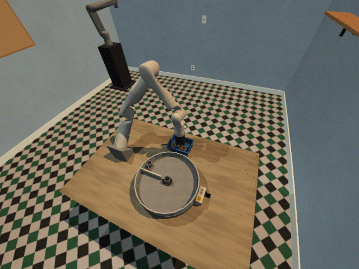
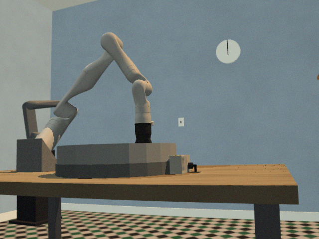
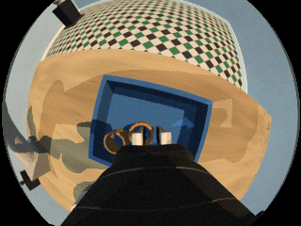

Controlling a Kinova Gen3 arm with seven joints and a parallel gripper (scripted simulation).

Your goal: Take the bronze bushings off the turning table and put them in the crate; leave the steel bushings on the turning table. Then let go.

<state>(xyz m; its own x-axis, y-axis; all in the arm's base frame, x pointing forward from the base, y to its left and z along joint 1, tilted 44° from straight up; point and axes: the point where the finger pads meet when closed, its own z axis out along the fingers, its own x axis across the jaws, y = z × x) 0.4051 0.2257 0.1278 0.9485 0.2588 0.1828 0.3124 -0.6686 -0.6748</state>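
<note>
The blue crate lies 2 cm below my hand. From my hand the other things lie so: grey turning table: 6 cm ahead, 33 cm to the right, 1 cm above.
</note>
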